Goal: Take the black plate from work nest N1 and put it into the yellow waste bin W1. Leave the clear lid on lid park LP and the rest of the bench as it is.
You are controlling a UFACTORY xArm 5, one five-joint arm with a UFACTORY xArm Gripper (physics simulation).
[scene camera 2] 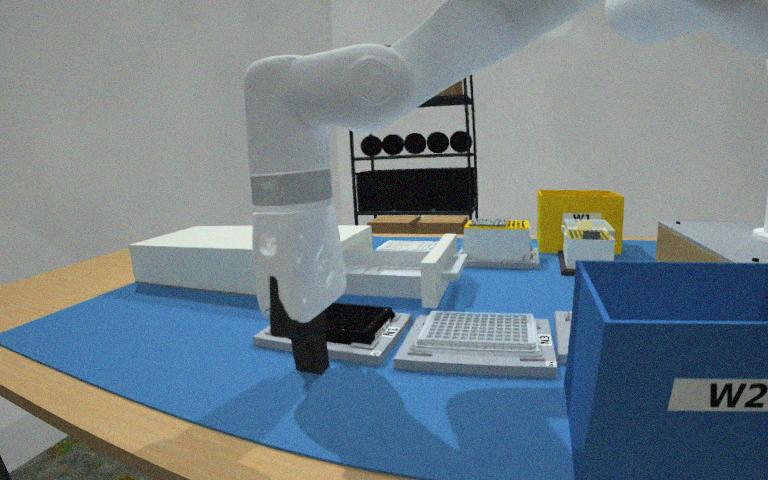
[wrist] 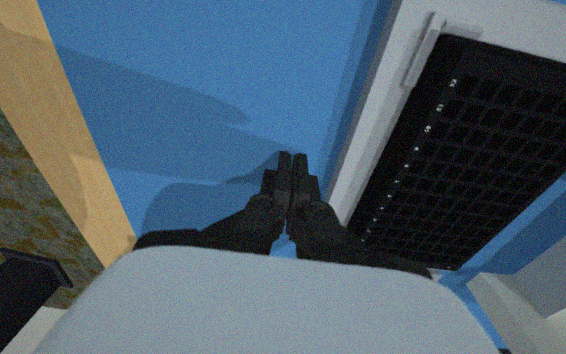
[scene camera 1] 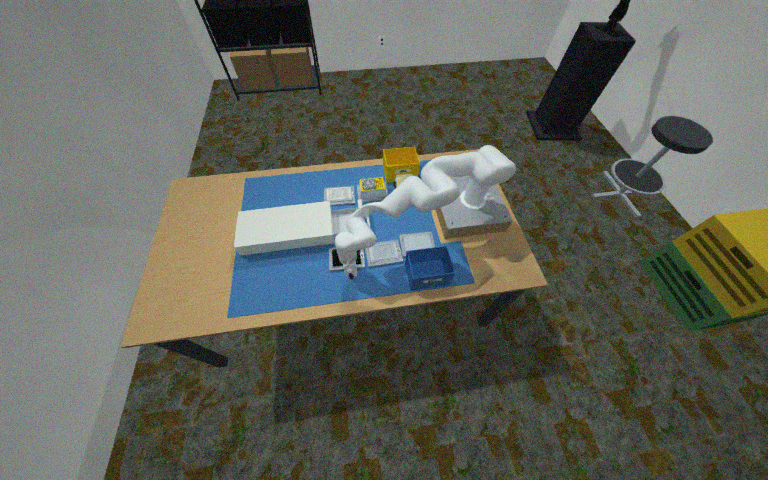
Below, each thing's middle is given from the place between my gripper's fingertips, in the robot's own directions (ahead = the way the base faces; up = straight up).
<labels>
My gripper is now 80 mm to the left of the black plate (scene camera 2: 346,323), 30 mm short of it and 20 mm below it. Also, from my hand: drawer (scene camera 2: 421,275): 270 mm to the right, 70 mm ahead, 40 mm above.
</labels>
